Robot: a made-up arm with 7 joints. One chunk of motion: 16 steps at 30 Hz.
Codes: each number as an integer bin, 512 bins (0 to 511) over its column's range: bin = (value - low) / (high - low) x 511, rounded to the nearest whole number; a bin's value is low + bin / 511 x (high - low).
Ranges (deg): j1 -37..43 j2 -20..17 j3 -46..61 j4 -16..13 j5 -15..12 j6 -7..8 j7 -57..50
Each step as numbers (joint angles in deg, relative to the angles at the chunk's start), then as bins.
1 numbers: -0.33 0.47 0.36 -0.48 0.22 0.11 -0.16
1 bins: 234 283 221 273 288 242 271
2 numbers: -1.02 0.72 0.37 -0.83 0.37 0.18 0.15
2 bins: 230 286 221 267 291 245 273
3 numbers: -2.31 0.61 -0.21 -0.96 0.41 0.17 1.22
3 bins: 222 285 219 265 292 244 278
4 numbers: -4.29 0.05 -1.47 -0.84 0.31 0.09 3.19
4 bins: 209 277 213 267 290 242 287
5 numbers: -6.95 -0.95 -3.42 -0.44 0.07 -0.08 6.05
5 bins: 192 263 203 274 285 236 301
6 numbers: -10.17 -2.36 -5.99 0.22 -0.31 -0.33 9.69
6 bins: 171 244 191 286 278 227 318
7 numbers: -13.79 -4.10 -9.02 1.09 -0.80 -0.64 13.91
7 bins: 148 220 177 301 269 217 339
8 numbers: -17.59 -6.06 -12.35 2.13 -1.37 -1.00 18.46
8 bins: 124 193 161 319 258 204 360
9 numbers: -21.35 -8.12 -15.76 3.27 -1.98 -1.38 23.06
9 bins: 100 164 144 340 246 191 382
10 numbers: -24.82 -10.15 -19.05 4.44 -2.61 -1.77 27.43
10 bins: 78 136 129 360 234 178 403
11 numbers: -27.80 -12.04 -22.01 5.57 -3.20 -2.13 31.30
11 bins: 59 110 115 380 223 166 422
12 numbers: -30.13 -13.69 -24.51 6.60 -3.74 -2.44 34.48
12 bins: 44 87 103 398 213 155 437
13 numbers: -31.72 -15.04 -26.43 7.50 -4.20 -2.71 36.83
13 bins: 34 69 93 414 204 146 448
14 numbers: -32.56 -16.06 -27.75 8.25 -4.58 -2.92 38.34
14 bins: 28 54 87 427 197 139 455
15 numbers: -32.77 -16.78 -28.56 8.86 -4.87 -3.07 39.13
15 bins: 27 44 83 438 192 134 459
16 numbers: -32.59 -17.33 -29.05 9.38 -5.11 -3.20 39.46
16 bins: 28 37 81 447 187 129 461
